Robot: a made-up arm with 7 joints.
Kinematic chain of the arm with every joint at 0, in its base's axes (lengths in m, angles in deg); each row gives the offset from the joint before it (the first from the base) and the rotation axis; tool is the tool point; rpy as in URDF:
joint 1: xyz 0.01 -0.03 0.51 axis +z
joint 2: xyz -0.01 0 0.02 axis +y
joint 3: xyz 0 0 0.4 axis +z
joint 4: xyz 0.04 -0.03 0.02 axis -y
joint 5: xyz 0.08 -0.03 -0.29 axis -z
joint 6: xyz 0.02 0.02 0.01 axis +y
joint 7: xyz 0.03 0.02 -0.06 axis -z
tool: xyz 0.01 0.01 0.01 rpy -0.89 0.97 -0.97
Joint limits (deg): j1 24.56..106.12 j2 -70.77..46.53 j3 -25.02..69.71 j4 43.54..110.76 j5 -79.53..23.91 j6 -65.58..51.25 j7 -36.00..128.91
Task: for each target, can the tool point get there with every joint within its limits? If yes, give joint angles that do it. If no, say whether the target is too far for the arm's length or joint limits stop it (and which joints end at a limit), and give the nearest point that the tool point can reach.
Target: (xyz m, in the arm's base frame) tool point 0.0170 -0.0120 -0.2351
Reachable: no: joint limits stop it (at a limit: joint 2, joint 4, joint 5) | nearest point 0.1338 0.2884 0.4418 | short by 0.750 m
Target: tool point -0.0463 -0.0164 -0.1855
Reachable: no: joint limits stop it (at a limit: joint 1, joint 2, joint 4, joint 5) | nearest point -0.1115 0.2893 0.4429 | short by 0.702 m
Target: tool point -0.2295 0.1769 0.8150
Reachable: yes | joints 88.20 -7.53 46.68 52.35 -49.29 35.37 -2.94
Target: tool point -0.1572 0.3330 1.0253
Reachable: yes | joints 84.07 7.78 33.05 97.96 -69.37 -9.81 80.44
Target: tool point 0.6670 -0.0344 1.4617
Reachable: no: too far | nearest point 0.4295 -0.0199 1.1387 | short by 0.401 m
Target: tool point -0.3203 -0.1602 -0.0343
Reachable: no: joint limits stop it (at a limit: joint 1, joint 2, joint 4, joint 5) | nearest point -0.2661 0.1895 0.4987 | short by 0.640 m
